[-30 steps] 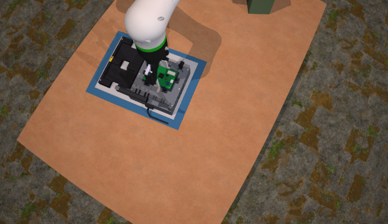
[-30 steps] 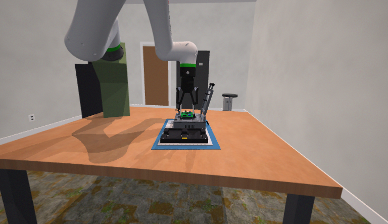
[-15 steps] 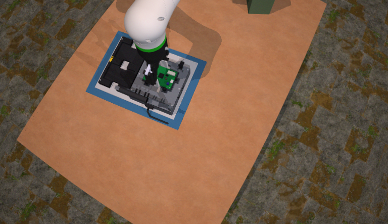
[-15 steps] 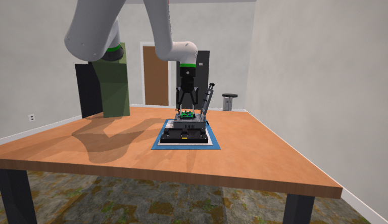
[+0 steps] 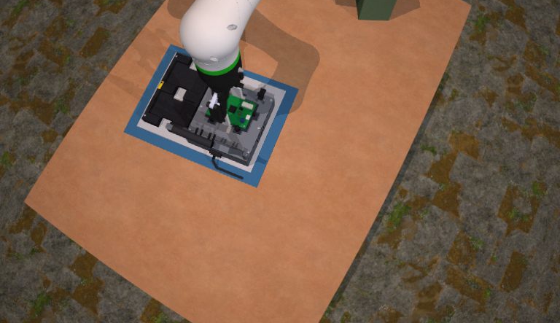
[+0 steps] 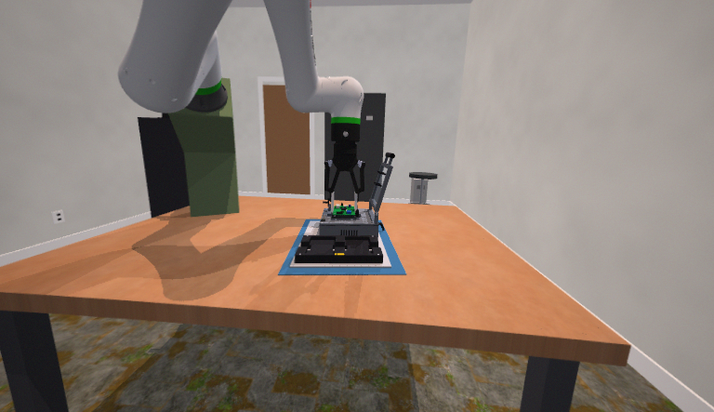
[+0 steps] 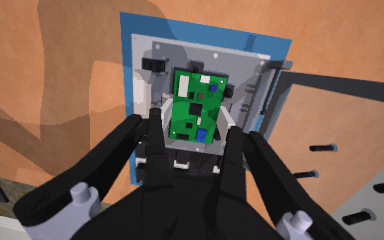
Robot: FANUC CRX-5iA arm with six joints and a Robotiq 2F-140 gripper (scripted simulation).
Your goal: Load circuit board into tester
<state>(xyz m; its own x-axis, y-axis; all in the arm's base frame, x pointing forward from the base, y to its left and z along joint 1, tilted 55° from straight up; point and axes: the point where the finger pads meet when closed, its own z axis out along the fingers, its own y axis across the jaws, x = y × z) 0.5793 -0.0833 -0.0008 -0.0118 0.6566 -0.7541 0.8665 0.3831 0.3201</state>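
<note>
The green circuit board lies 2 cm below my hand. From my hand the other things lie so: lid: 12 cm ahead, 8 cm above; then pin plate: 3 cm below, 1 cm to the left, 1 cm ahead; then latch hook: 6 cm to the left, 6 cm behind, 1 cm below.
</note>
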